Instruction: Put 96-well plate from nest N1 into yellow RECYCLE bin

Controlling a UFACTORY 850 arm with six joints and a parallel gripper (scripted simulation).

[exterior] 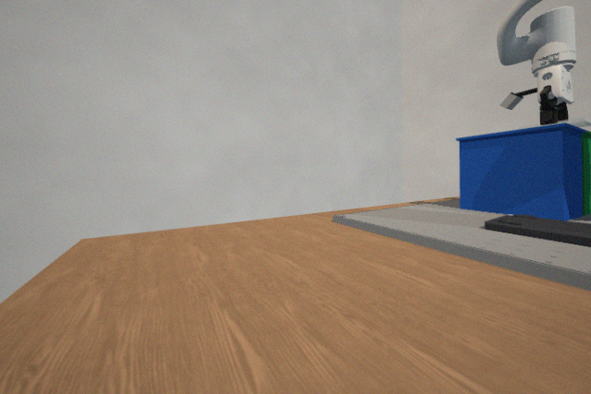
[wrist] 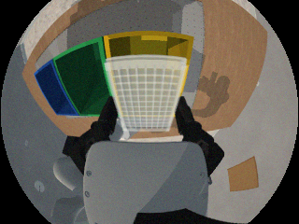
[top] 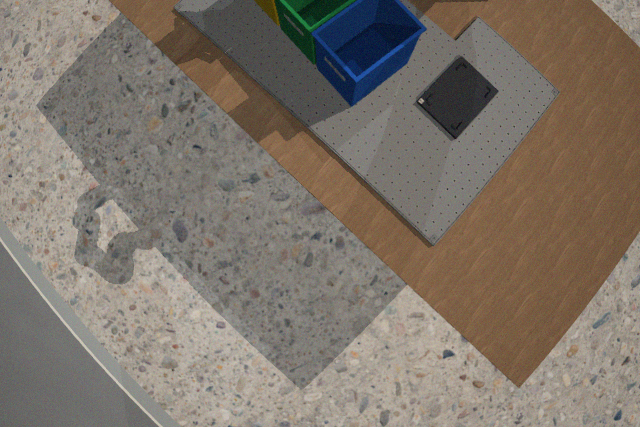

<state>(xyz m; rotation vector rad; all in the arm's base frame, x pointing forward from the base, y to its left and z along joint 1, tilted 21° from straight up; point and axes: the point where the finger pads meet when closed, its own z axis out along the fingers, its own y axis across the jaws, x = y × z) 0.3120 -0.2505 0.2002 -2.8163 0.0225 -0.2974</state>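
Now: the yellow bin 15 cm below my hand. From my hand the other things lie so: green bin 13 cm to the left, 15 cm below; blue bin 26 cm to the left, 15 cm below; white 96-well plate 1 cm below.
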